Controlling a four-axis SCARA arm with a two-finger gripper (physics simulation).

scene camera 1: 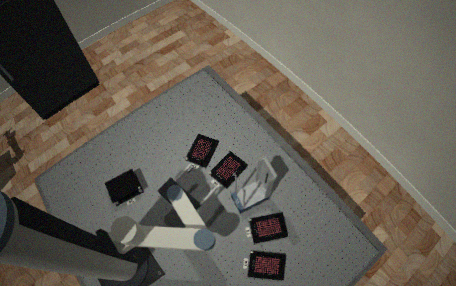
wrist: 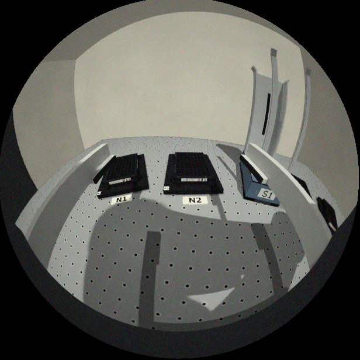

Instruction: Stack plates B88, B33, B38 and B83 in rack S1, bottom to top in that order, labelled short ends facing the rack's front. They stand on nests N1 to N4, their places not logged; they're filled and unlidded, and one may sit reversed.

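Frame: origin at the arm's base, x back, y down, z right, level; millimetres.
Seen in the pictures: gripper, fingertip midpoint: (scene camera 1: 204, 175).
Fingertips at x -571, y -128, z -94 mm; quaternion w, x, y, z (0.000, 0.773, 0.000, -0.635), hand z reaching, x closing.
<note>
Offsets run from my fingertips to a thing's middle. "spot": to the spot under its first point. Level surfaces: height alone.
My gripper (scene camera 1: 202, 179) (wrist: 177, 146) is open and empty, its fingers wide apart, on the near side of nests N1 and N2. A black plate with red wells @[dx -90, dy +96, dz -165 mm] (scene camera 1: 202, 150) (wrist: 123, 167) sits on nest N1, its label blurred. Another filled plate @[dx -132, dy +96, dz +6 mm] (scene camera 1: 229, 169) (wrist: 192, 166) sits on N2, straight ahead in the wrist view; its label faces me but is too small to read surely. Filled plates sit on N3 @[dx -93, dy +96, dz +362 mm] (scene camera 1: 268, 227) and N4 @[dx +27, dy +96, dz +495 mm] (scene camera 1: 267, 265); their labels are unreadable. Rack S1 @[spot: dx -51, dy +66, dz +181 mm] (scene camera 1: 237, 202) (wrist: 254, 187) has a blue front base and holds no plate.
Rack S1's tall posts (wrist: 273, 100) and slotted back panel rise right of N2. A separate black block or nest @[dx +356, dy +80, dz -232 mm] (scene camera 1: 124, 186) lies left of the arm. Dark shapes (wrist: 327, 212) show past the right finger. A dark cabinet (scene camera 1: 50, 55) stands beyond the table @[dy +115 mm] (scene camera 1: 150, 120).
</note>
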